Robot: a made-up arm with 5 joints.
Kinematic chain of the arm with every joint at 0, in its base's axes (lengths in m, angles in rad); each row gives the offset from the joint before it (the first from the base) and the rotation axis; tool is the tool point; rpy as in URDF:
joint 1: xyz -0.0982 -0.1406 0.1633 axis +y
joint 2: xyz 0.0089 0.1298 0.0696 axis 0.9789 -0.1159 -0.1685
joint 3: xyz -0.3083 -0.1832 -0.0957 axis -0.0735 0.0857 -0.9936
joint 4: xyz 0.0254 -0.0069 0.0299 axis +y
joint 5: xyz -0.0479 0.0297 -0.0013 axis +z
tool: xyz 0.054 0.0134 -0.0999 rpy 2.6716 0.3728 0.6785
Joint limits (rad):
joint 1: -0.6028..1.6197
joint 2: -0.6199..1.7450
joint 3: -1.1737..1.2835
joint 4: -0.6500..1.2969
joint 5: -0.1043..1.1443
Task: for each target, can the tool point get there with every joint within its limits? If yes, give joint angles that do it. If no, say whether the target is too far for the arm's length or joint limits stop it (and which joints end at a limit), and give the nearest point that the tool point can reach.
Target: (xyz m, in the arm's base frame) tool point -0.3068 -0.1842 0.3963
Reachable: yes | joints 0.9468 -0.2628 0.3094 0.5735 0.2965
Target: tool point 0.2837 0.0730 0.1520
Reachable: no: joint limits stop it (at a limit: joint 1, joint 2, joint 3, joint 5) | nearest point -0.0676 0.1513 0.3745 | short by 0.423 m
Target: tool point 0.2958 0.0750 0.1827
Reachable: no: joint limits stop it (at a limit: joint 1, joint 2, joint 5) | nearest point -0.0645 0.1513 0.3798 | short by 0.418 m
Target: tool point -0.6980 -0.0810 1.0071
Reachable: no: too far | nearest point -0.3530 -0.0523 0.5217 | short by 0.596 m
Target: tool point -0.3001 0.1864 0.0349
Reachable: yes | joints -0.1851 1.3555 0.0401 -0.1432 0.4299
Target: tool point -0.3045 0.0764 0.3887
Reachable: yes | joints 1.2716 0.8083 0.3785 0.1606 0.9926
